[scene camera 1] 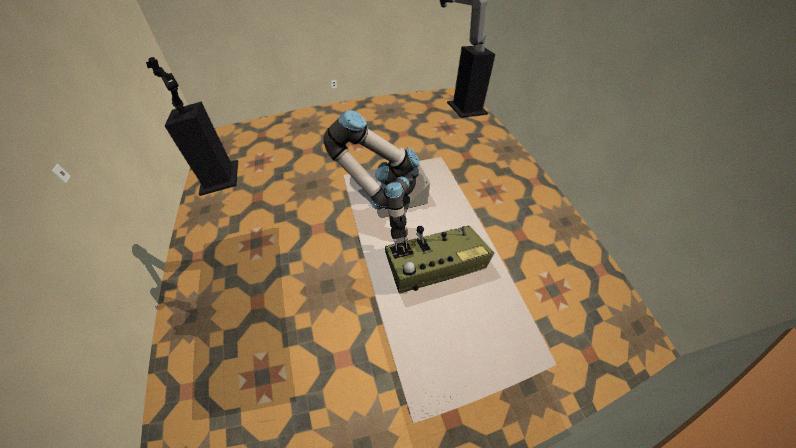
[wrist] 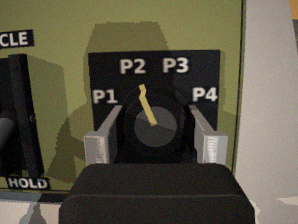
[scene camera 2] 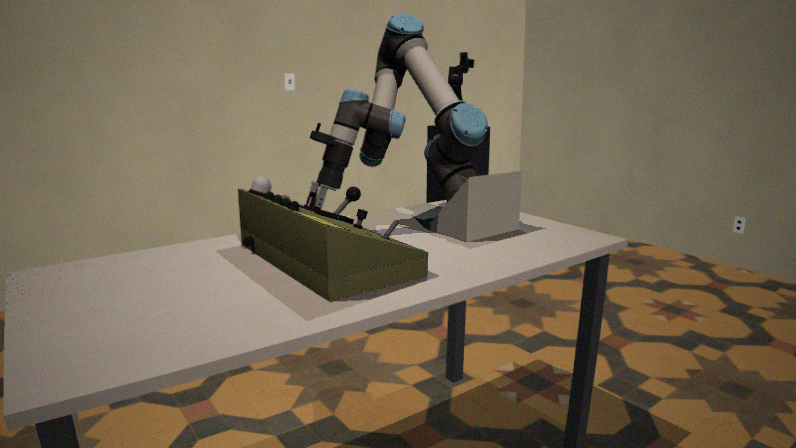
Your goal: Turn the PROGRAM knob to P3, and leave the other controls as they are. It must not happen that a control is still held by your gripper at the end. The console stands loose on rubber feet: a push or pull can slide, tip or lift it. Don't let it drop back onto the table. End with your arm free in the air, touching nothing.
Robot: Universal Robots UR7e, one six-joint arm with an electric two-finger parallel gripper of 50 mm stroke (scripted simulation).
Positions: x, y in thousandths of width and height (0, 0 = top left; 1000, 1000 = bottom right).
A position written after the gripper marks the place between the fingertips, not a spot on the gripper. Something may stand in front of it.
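Observation:
The gripper (scene camera 2: 394, 459) (wrist: 522, 533) is there to be seen, and so is an olive console (scene camera 2: 411, 566) (scene camera 1: 576, 568) (wrist: 243, 315).

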